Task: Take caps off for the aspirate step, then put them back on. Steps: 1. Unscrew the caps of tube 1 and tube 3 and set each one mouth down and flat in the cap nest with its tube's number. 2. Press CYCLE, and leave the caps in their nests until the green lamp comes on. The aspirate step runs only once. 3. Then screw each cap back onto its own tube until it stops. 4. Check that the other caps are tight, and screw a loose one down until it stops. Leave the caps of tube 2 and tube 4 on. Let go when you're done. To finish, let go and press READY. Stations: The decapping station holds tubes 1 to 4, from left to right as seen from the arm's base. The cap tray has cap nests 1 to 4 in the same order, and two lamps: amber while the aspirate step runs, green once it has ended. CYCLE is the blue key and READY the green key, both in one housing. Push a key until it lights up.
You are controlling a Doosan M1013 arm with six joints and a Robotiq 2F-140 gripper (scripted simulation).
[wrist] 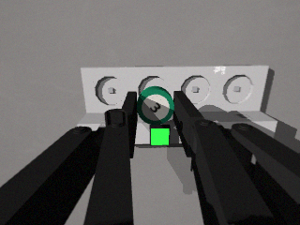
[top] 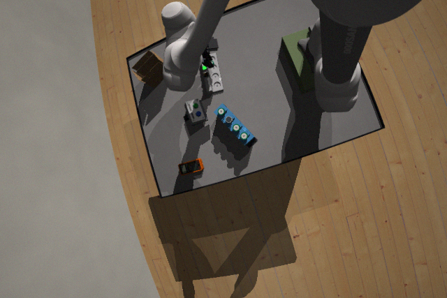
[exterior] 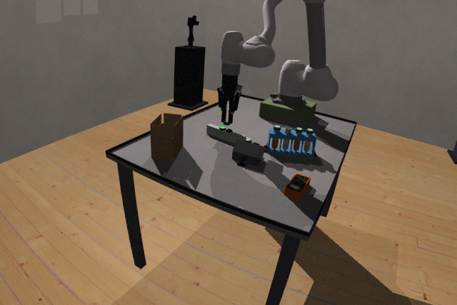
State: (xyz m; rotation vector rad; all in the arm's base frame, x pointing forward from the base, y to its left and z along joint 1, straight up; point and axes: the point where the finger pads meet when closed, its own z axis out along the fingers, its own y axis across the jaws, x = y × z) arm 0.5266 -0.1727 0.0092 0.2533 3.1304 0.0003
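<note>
My gripper is now 37 cm to the right of the cap 2, 1 cm below it and 1 cm past it. Round my hand: key housing 20 cm to the left, 17 cm ahead, 5 cm below; then green key 18 cm to the left, 15 cm ahead, 3 cm below; then blue key 22 cm to the left, 15 cm ahead, 3 cm below.
</note>
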